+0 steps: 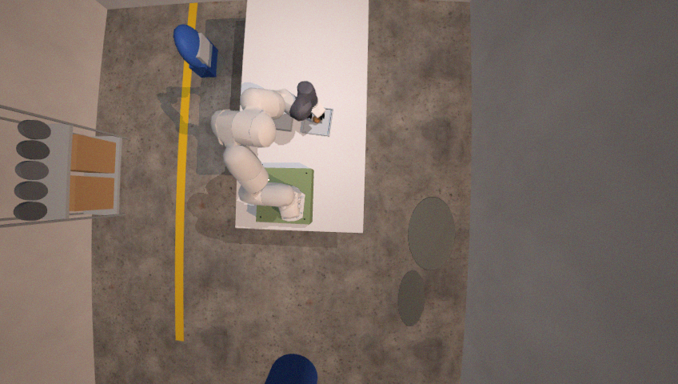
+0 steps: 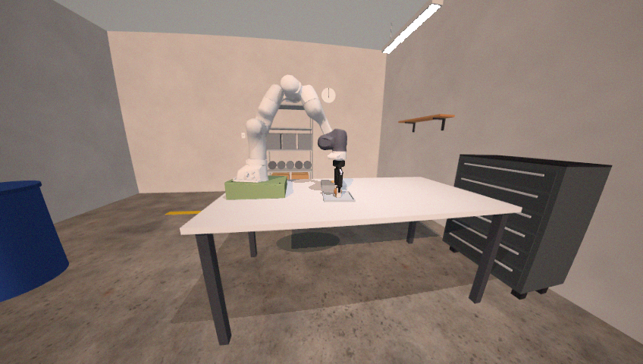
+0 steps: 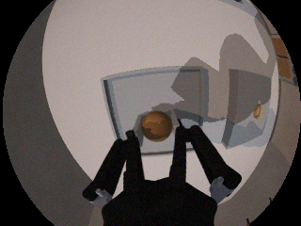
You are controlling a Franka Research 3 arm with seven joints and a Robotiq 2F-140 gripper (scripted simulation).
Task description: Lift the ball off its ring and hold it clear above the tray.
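The tray is 30 mm below my hand. From my hand the other things lie so: grey stand 60 mm ahead, 260 mm to the left, 10 mm below; orange ball right at my hand.
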